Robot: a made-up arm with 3 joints. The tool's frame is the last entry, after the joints.
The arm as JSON. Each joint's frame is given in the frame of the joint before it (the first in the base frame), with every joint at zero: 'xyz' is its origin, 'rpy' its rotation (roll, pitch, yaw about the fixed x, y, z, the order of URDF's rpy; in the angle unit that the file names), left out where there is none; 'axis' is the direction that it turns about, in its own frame. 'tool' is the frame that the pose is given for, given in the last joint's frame.
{
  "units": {
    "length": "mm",
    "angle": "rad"
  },
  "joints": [
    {
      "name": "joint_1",
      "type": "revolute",
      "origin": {
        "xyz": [
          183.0,
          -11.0,
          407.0
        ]
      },
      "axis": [
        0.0,
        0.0,
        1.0
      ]
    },
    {
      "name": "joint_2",
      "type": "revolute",
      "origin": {
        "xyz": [
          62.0,
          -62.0,
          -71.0
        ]
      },
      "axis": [
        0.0,
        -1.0,
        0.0
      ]
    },
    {
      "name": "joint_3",
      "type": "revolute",
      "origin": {
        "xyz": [
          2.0,
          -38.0,
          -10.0
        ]
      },
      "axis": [
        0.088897,
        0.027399,
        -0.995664
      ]
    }
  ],
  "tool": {
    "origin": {
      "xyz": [
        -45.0,
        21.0,
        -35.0
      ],
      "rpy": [
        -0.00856,
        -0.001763,
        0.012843
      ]
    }
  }
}
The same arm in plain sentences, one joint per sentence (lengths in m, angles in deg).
The arm has three revolute joints in a row. What follows holds with every joint at zero, and every direction is one of the base frame's.
Joint 1 sits 0.183 m along +x and 0.011 m along -y and 0.407 m along +z from the base frame's origin and rotates about +z.
Joint 2 sits 0.062 m along +x and 0.062 m along -y and 0.071 m along -z from joint 1 and rotates about -y.
Joint 3 sits 0.002 m along +x and 0.038 m along -y and 0.01 m along -z from joint 2 and rotates about the direction (0.088897, 0.027399, -0.995664).
The tool frame, which is the frame that the pose is given for, sits 0.045 m along -x and 0.021 m along +y and 0.035 m along -z from joint 3; its axes are the base frame's turned by roll -0.49, pitch -0.1 and yaw 0.74 deg (as in URDF: about the fixed x, then y, then z).

